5 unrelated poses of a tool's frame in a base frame.
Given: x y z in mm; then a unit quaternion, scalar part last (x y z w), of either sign.
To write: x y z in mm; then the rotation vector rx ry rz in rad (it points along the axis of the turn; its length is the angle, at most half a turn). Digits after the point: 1 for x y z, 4 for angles.
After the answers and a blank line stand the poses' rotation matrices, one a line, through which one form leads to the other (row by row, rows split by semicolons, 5 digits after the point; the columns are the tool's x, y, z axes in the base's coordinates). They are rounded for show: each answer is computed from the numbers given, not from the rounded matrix.
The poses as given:
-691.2 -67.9 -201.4 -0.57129 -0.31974 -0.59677 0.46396
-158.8 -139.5 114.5 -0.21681 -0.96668 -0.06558 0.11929
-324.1 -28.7 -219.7 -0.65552 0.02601 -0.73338 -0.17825
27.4 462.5 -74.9 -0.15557 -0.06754 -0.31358 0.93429
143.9 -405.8 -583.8 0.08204 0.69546 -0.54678 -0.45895
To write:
-691.2 -67.9 -201.4 -1.4037 -0.7856 -1.4663
-158.8 -139.5 114.5 -0.6338 -2.8259 -0.1917
-324.1 -28.7 -219.7 1.8541 -0.0736 2.0743
27.4 462.5 -74.9 -0.3181 -0.1381 -0.6413
143.9 -405.8 -583.8 -0.2020 -1.7127 1.3465

0.08326 0.91908 0.38516; -0.18843 -0.36501 0.91173; 0.97855 -0.14849 0.14279
-0.87753 0.43481 -0.20219; 0.40352 0.89739 0.17851; 0.25907 0.07506 -0.96294
-0.07704 -0.29555 0.95222; 0.22735 -0.93510 -0.27184; 0.97076 0.19554 0.13924
0.79421 0.60697 -0.02864; -0.56494 0.75493 0.33306; 0.22377 -0.24834 0.94247
-0.56527 -0.38778 -0.72808; 0.61600 0.38860 -0.68522; 0.54865 -0.83583 0.01921

